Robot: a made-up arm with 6 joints.
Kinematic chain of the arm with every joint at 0, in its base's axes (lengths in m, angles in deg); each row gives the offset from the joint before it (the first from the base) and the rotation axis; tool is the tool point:
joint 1: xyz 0 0 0.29 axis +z
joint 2: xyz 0 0 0 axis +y
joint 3: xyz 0 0 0.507 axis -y
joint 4: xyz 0 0 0 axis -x
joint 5: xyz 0.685 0 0 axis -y
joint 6: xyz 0 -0.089 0 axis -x
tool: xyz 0 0 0
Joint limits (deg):
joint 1: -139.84..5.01
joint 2: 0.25..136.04
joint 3: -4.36..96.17
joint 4: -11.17..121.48
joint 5: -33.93..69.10
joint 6: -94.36..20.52
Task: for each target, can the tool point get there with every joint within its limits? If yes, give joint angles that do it. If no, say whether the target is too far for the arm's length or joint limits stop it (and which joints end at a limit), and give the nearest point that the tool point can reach.
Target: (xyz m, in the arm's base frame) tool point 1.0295 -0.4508 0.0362
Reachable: yes | joints -21.77 84.24 51.28 65.57 -1.48 -67.72
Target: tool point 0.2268 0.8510 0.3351
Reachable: no: joint limits stop it (at a limit: joint 1, joint 3, joint 4) | nearest point 0.8525 0.1214 0.4192 | short by 0.965 m
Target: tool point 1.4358 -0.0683 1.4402
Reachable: no: too far | nearest point 0.9342 -0.0444 1.0383 | short by 0.643 m
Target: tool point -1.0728 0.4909 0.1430
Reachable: no: joint limits stop it (at a limit: joint 1, joint 3) | nearest point -0.6516 -0.4352 0.0626 | short by 1.021 m
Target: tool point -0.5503 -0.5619 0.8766
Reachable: yes | joints -127.97 11.65 18.16 8.03 60.32 -20.85
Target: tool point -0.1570 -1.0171 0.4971
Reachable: yes | joints -99.46 44.58 24.36 97.96 48.37 -62.43
